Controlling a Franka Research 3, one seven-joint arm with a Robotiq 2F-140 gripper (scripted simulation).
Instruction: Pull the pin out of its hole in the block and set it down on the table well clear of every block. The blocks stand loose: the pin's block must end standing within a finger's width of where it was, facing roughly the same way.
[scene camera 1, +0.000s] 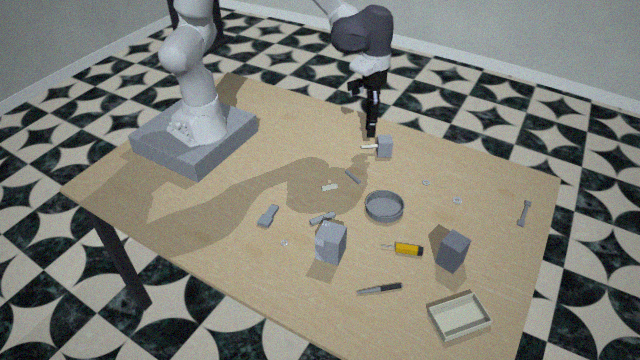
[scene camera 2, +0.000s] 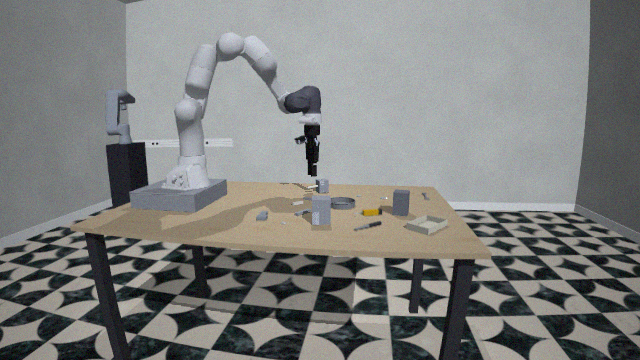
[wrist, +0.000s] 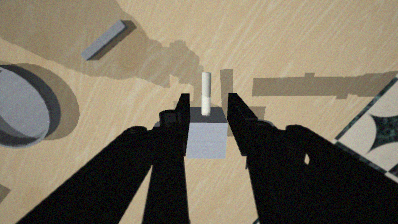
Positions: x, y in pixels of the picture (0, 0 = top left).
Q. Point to a shallow white tray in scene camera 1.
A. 467, 312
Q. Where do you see a round grey dish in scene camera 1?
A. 384, 206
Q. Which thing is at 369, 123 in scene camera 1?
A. The gripper.
